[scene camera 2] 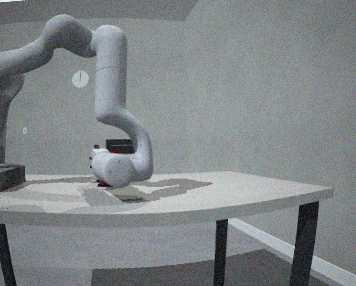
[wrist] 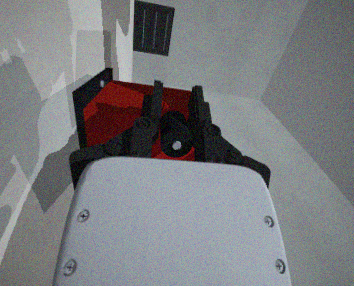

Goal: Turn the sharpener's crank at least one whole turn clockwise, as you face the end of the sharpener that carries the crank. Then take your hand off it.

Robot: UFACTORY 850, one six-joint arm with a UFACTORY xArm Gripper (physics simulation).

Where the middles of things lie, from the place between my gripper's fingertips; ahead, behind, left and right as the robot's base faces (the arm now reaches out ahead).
The black crank knob (wrist: 173, 127) lies 30 mm to the right of my hand and 20 mm ahead of it.
